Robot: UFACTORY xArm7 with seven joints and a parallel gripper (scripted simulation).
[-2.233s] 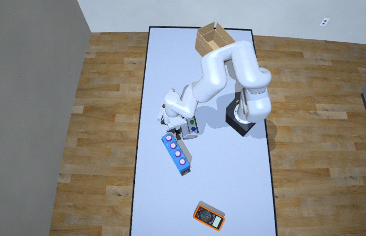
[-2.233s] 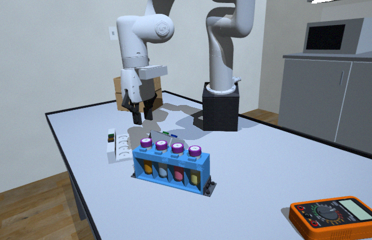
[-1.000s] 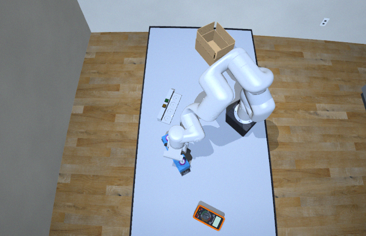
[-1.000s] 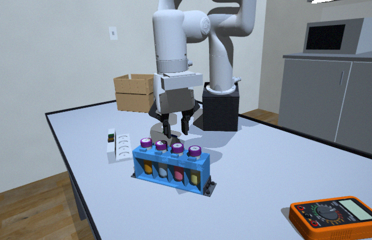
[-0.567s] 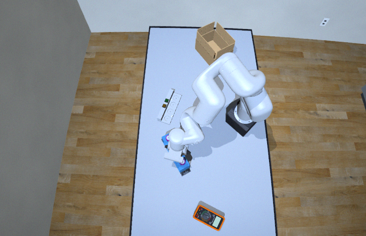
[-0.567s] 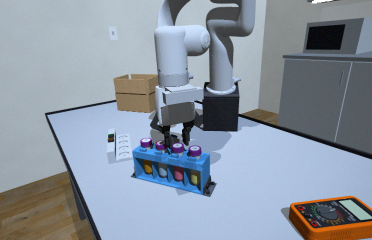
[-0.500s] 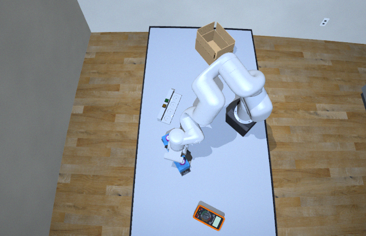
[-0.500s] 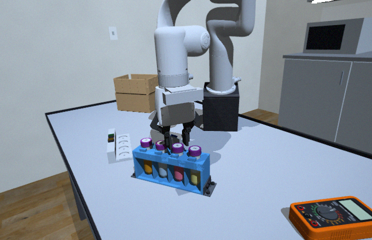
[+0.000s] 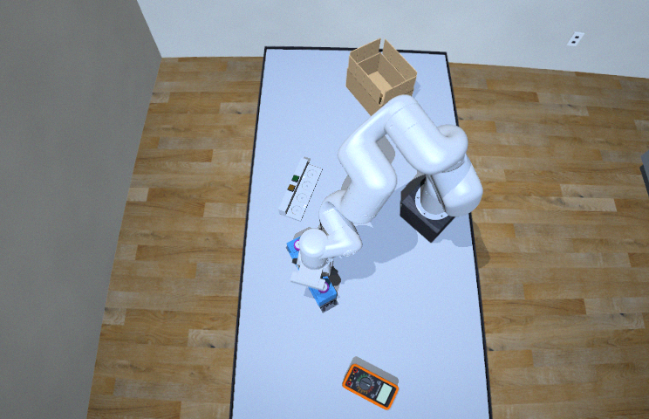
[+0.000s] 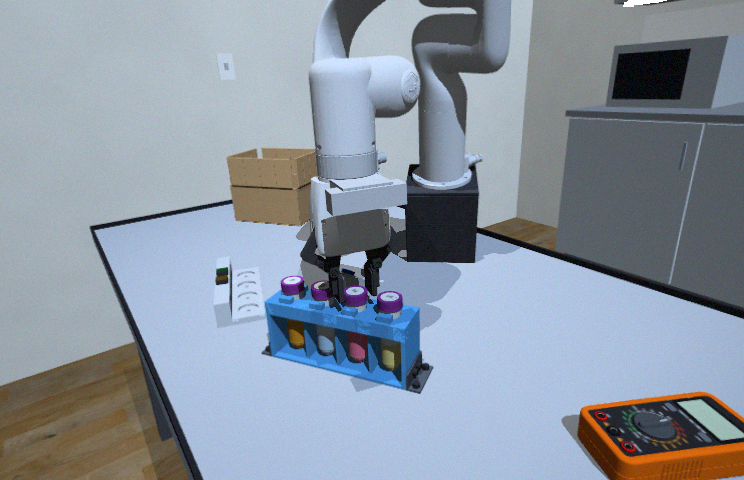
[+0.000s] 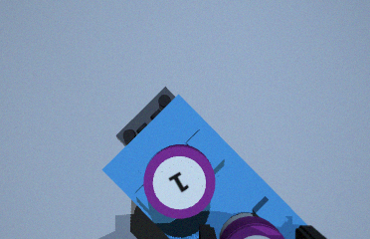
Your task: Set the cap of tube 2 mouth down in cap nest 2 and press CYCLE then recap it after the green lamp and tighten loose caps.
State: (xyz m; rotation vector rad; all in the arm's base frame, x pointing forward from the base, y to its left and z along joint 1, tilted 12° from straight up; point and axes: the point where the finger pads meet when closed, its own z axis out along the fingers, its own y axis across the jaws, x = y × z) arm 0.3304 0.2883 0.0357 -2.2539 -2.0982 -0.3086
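Now: hand 2 cm above the purple cap marked 2. Round my hand: cap 3: 3 cm ahead, 4 cm to the right, 2 cm below; cap marked 1: 3 cm behind, 4 cm to the left, 2 cm below; cap 4: 7 cm ahead, 8 cm to the right, 2 cm below.
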